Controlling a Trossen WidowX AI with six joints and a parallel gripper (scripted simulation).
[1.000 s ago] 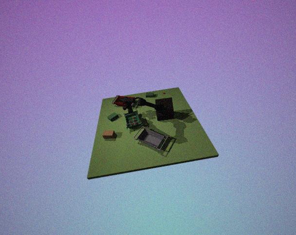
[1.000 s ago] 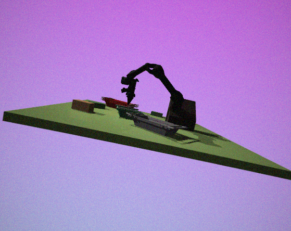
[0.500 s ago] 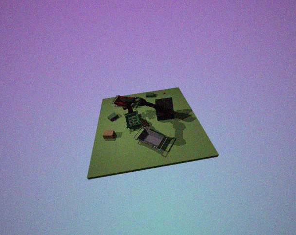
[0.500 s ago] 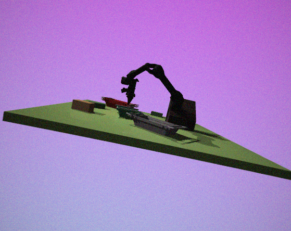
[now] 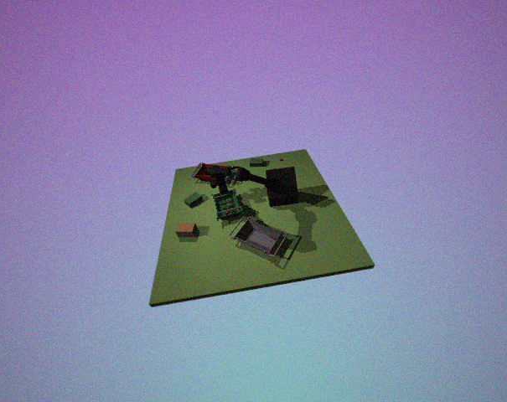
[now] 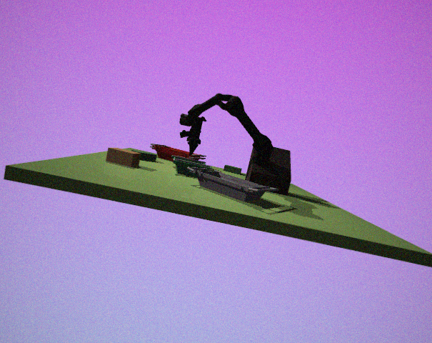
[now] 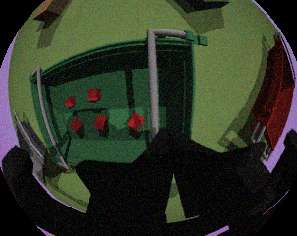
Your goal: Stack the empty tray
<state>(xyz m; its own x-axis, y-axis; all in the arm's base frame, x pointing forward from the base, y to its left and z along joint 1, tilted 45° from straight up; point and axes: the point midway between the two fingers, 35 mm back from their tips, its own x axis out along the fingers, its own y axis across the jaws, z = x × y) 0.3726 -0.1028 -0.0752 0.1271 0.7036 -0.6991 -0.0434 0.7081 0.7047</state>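
Now: the grey tray 160 mm behind my gripper tip, 450 mm to the left of it and 40 mm below it. Round my gripper tip: tan block (310 mm ahead, 240 mm to the left, 50 mm below).
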